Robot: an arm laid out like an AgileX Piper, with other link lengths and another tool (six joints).
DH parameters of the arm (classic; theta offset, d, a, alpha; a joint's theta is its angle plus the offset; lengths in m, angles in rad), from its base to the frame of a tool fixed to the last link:
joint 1: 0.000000 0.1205 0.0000 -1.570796
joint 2: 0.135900 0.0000 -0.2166 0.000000
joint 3: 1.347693 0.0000 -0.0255 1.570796
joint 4: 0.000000 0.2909 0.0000 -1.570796
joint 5: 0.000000 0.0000 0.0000 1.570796
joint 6: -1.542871 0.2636 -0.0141 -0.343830
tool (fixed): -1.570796 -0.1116 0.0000 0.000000
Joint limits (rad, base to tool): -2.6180..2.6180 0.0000..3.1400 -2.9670..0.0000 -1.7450..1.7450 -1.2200..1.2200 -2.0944..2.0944
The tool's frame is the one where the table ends.
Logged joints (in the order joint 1, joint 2, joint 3, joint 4, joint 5, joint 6), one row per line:
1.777, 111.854, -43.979, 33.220, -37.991, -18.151
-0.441, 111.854, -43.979, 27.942, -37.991, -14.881
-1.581, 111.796, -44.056, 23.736, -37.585, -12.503
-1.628, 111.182, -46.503, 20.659, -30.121, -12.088
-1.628, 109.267, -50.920, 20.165, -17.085, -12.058
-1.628, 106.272, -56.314, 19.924, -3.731, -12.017
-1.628, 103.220, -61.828, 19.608, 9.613, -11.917
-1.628, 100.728, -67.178, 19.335, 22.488, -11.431
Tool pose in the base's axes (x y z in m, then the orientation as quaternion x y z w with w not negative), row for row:
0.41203, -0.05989, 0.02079, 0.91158, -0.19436, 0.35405, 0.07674
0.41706, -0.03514, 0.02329, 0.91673, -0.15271, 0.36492, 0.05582
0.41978, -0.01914, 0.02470, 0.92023, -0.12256, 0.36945, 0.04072
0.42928, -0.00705, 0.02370, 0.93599, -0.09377, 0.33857, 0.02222
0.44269, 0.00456, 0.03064, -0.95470, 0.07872, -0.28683, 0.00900
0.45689, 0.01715, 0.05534, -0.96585, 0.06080, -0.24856, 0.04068
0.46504, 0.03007, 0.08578, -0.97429, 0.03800, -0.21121, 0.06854
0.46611, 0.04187, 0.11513, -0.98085, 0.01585, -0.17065, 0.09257
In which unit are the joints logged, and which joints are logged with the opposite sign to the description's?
The joints are logged in degrees. Opposite sign: joint 1.
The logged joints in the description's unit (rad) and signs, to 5 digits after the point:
-0.03101, 1.95222, -0.76758, 0.57980, -0.66307, -0.31679
0.00770, 1.95222, -0.76758, 0.48768, -0.66307, -0.25972
0.02759, 1.95121, -0.76892, 0.41427, -0.65598, -0.21822
0.02841, 1.94049, -0.81163, 0.36057, -0.52571, -0.21098
0.02841, 1.90707, -0.88872, 0.35195, -0.29819, -0.21045
0.02841, 1.85480, -0.98286, 0.34774, -0.06512, -0.20974
0.02841, 1.80153, -1.07910, 0.34222, 0.16778, -0.20799
0.02841, 1.75804, -1.17248, 0.33746, 0.39249, -0.19951

